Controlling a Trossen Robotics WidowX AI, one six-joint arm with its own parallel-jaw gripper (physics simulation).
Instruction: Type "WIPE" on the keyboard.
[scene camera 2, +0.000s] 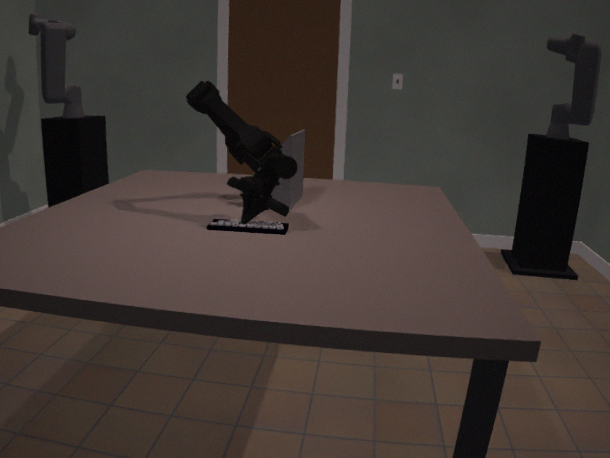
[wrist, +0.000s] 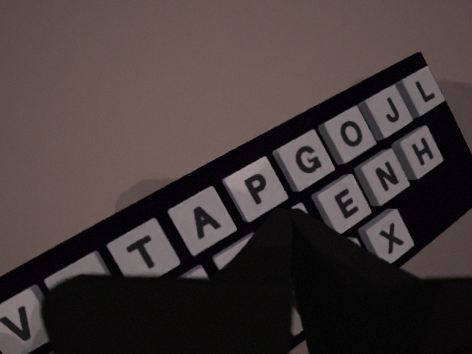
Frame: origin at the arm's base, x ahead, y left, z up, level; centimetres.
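Seen in the pictures: gripper, fingertip midpoint: (scene camera 2: 242, 224) (wrist: 285, 221).
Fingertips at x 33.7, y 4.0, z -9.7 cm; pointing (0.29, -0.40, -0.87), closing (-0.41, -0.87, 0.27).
Offsets run from my fingertips to a thing's top centre. Level surfaces: height alone.
The black keyboard @[dx -0.7, dy +1.4, dz +0.3 cm] (scene camera 2: 248, 230) (wrist: 447, 172) has white letter keys and lies on the table @[dz -1.3 cm] (scene camera 2: 375, 260). In the wrist view it runs diagonally; its top row shows V, a mostly covered key, T, A, P, G, O, J and L. Below are the E key @[dx -0.4, dy -2.2, dz +0.3 cm] (wrist: 346, 204), N key @[dx -0.2, dy -4.2, dz +0.3 cm] (wrist: 386, 176), H key @[dx +0.0, dy -6.2, dz +0.3 cm] (wrist: 423, 151) and X key @[dx -2.3, dy -3.3, dz +0.3 cm] (wrist: 390, 237). My gripper (scene camera 2: 245, 221) (wrist: 285, 221) is shut and empty, tips pointing down over a largely hidden second-row key just left of E, below P and G. Contact with it is unclear. The fingers cover much of the lower rows; W and I cannot be read.
A grey upright panel (scene camera 2: 300, 180) stands on the table behind the keyboard, close to my arm. Two other grey arms stand on black pedestals (scene camera 2: 75, 155) (scene camera 2: 549, 205) beyond the table at left and right. A brown door (scene camera 2: 284, 75) is in the back wall.
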